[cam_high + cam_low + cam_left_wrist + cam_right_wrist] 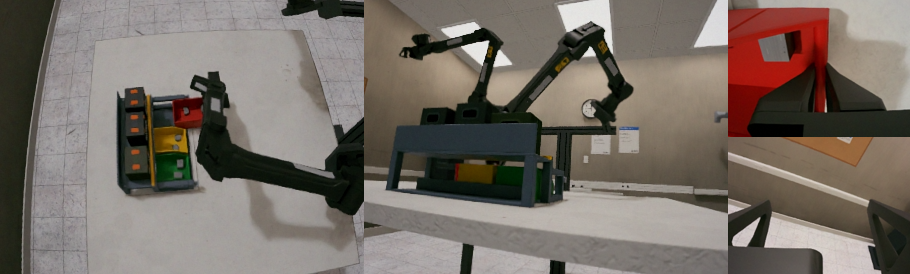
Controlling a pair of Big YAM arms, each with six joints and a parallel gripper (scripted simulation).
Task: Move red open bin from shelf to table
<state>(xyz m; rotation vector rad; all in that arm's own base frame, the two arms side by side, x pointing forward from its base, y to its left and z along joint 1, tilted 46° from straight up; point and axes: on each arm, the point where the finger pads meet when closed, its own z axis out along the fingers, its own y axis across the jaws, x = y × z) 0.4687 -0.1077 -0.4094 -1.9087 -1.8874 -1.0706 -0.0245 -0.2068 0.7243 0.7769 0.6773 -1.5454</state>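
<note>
Right now my left hand is 80 mm short of the red bin. Also, from my left hand: green bin 200 mm ahead, 230 mm to the left, 10 mm below; yellow bin 210 mm ahead, 120 mm to the left, 10 mm below.
</note>
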